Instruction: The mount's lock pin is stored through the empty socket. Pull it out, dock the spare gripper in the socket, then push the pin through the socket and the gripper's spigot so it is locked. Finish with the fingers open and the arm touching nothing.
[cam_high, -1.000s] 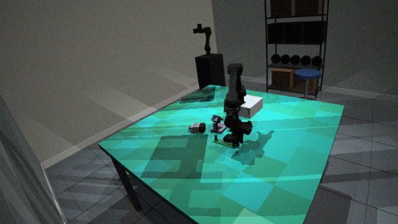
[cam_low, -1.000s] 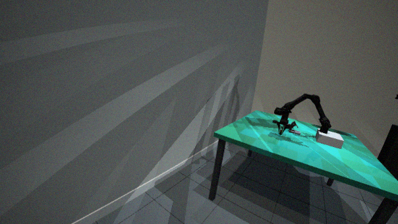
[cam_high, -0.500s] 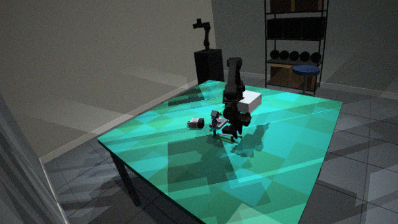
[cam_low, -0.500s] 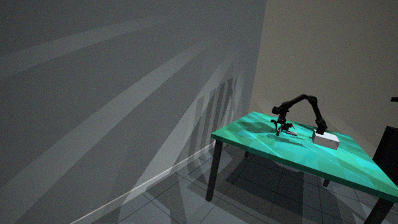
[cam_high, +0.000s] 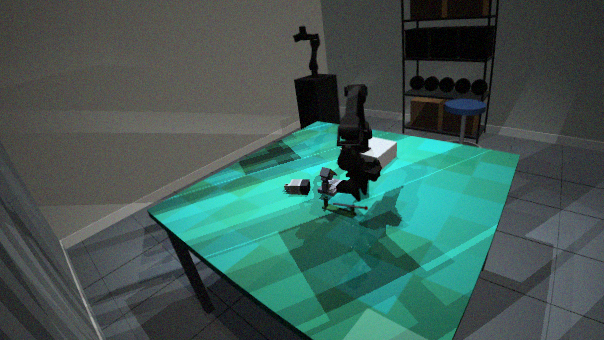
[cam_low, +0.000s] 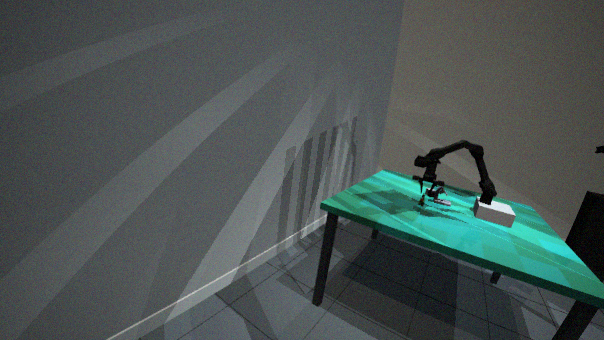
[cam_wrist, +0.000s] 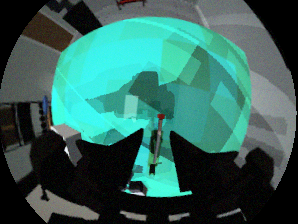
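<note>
Now: the olive mount 10 cm to the right of my gripper tip, 6 cm below it and 2 cm ahead of it. Also, from my gripper tip: spare gripper 34 cm to the right, 6 cm below, 2 cm ahead; grey mount 23 cm to the right, 7 cm behind, 3 cm below.
</note>
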